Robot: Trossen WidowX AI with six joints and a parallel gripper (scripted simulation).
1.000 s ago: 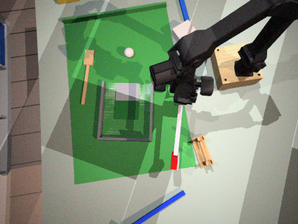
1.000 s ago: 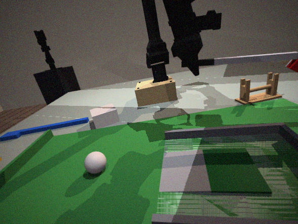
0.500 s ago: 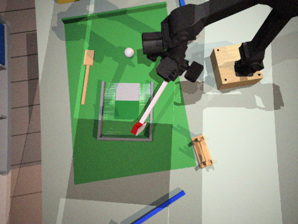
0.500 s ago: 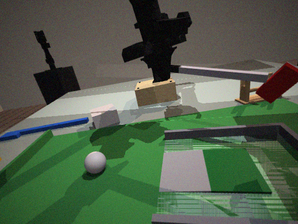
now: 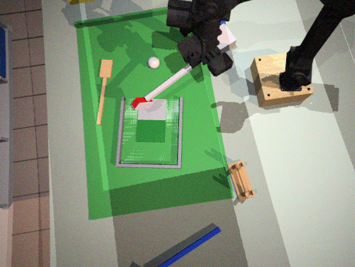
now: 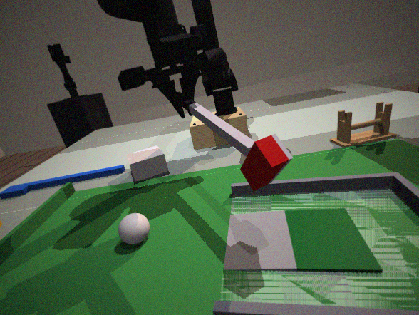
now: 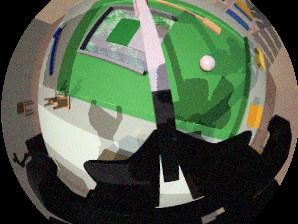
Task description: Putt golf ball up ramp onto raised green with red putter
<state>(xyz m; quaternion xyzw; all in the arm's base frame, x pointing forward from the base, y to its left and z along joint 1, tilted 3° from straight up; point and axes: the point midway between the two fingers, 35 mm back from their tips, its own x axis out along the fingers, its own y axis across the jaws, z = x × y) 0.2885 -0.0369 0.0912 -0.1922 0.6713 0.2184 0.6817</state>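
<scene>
Now: the red putter 90 mm ahead of my gripper tip and 70 mm to the left of it. The rest, counted from my gripper tip: small wooden rack (130 mm behind, 350 mm to the left, 100 mm below); wooden paddle (360 mm ahead, 20 mm to the left, 130 mm below); white golf ball (180 mm ahead, 60 mm to the right, 110 mm below).
</scene>
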